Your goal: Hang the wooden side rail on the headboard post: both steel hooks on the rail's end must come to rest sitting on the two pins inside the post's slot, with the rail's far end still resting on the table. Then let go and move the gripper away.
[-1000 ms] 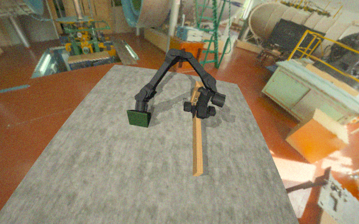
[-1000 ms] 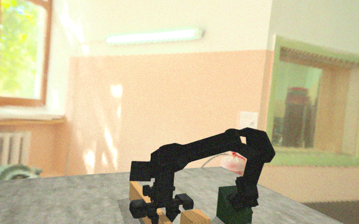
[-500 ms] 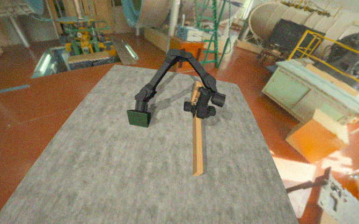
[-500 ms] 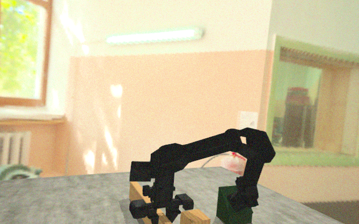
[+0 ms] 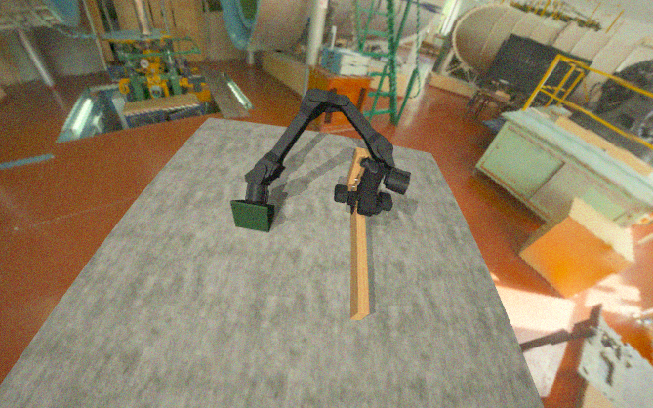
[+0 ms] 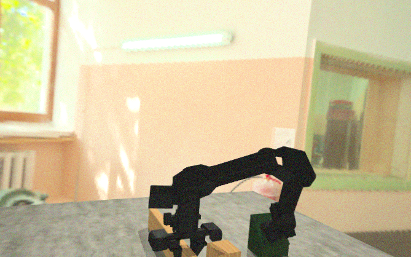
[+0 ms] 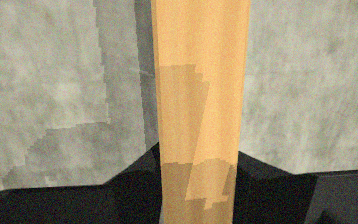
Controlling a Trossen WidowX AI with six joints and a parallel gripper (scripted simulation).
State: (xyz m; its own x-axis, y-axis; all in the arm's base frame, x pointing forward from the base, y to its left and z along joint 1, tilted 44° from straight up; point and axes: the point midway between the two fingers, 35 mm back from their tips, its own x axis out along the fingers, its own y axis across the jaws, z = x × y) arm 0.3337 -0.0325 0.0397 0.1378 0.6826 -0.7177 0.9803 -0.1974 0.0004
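Right now my gripper tip is 2 cm short of the headboard post, 17 cm to the right of it and 4 cm below it.
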